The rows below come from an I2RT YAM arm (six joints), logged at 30 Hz.
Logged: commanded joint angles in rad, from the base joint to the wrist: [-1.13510, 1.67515, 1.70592, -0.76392, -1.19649, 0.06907]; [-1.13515, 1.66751, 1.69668, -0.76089, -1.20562, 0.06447]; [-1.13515, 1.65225, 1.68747, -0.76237, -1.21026, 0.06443]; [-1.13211, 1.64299, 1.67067, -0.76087, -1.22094, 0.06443]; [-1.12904, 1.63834, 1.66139, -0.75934, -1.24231, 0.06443]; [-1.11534, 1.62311, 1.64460, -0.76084, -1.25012, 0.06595]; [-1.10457, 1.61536, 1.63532, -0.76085, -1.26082, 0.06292]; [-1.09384, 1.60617, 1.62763, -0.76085, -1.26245, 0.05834]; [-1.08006, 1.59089, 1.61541, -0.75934, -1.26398, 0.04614]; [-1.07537, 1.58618, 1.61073, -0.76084, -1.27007, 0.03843]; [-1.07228, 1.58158, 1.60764, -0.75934, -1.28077, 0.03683]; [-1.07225, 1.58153, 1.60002, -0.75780, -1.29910, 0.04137]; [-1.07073, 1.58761, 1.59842, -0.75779, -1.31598, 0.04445]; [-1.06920, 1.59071, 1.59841, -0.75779, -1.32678, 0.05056]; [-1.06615, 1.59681, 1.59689, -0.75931, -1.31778, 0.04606]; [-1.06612, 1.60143, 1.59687, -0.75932, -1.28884, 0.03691]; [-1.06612, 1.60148, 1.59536, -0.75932, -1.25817, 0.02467]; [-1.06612, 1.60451, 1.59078, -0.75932, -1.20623, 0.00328]
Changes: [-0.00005, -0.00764, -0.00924, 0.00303, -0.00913, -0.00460]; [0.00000, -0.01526, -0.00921, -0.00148, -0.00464, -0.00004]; [0.00304, -0.00926, -0.01680, 0.00150, -0.01068, 0.00000]; [0.00307, -0.00465, -0.00928, 0.00153, -0.02137, 0.00000]; [0.01370, -0.01523, -0.01679, -0.00150, -0.00781, 0.00152]; [0.01077, -0.00775, -0.00928, -0.00001, -0.01070, -0.00303]; [0.01073, -0.00919, -0.00769, 0.00000, -0.00163, -0.00458]; [0.01378, -0.01528, -0.01222, 0.00151, -0.00153, -0.01220]; [0.00469, -0.00471, -0.00468, -0.00150, -0.00609, -0.00771]; [0.00309, -0.00460, -0.00309, 0.00150, -0.01070, -0.00160]; [0.00003, -0.00005, -0.00762, 0.00154, -0.01833, 0.00454]; [0.00152, 0.00608, -0.00160, 0.00001, -0.01688, 0.00308]; [0.00153, 0.00310, -0.00001, 0.00000, -0.01080, 0.00611]; [0.00305, 0.00610, -0.00152, -0.00152, 0.00900, -0.00450]; [0.00003, 0.00462, -0.00002, -0.00001, 0.02894, -0.00915]; [0.00000, 0.00005, -0.00151, 0.00000, 0.03067, -0.01224]; [0.00000, 0.00303, -0.00458, 0.00000, 0.05194, -0.02139]
